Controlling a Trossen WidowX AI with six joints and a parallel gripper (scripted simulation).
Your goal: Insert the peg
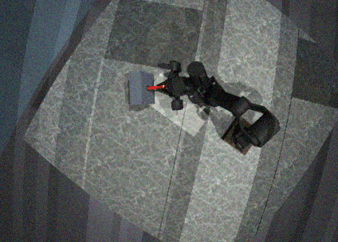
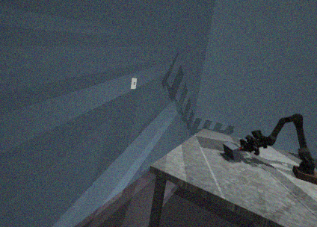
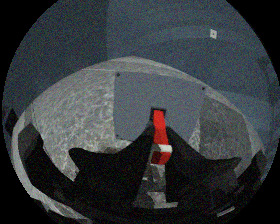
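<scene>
Right now my gripper tip is 50 mm short of the grey sloped panel, 30 mm to the right of it and 30 mm above it. The rest, counted from my gripper tip: red peg 10 mm to the right, 10 mm behind, 10 mm above.
</scene>
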